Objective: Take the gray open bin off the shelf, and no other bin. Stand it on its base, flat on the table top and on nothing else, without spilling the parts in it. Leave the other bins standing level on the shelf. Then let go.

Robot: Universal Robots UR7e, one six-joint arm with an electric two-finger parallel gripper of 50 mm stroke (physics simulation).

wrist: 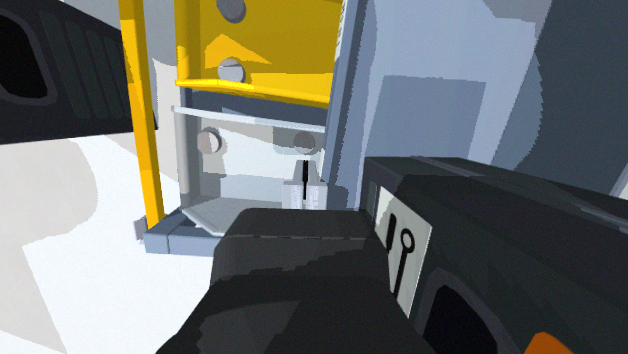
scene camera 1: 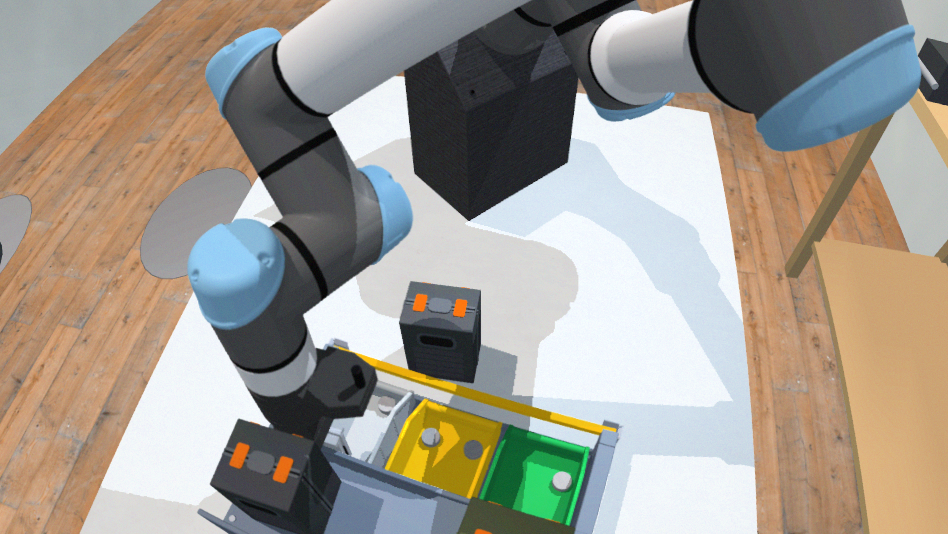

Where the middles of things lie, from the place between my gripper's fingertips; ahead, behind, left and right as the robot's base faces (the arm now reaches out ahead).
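Labels:
From my hand: gray open bin [scene camera 1: 371, 438], 2 cm below, 4 cm behind, 1 cm to the right. Yellow bin [scene camera 1: 445, 466], 2 cm below my hand, 11 cm to the left, 3 cm behind. Green bin [scene camera 1: 520, 477], 2 cm below my hand, 22 cm to the left, 3 cm behind. Yellow rail [scene camera 1: 445, 386], 1 cm below my hand, 11 cm to the left, 13 cm behind.

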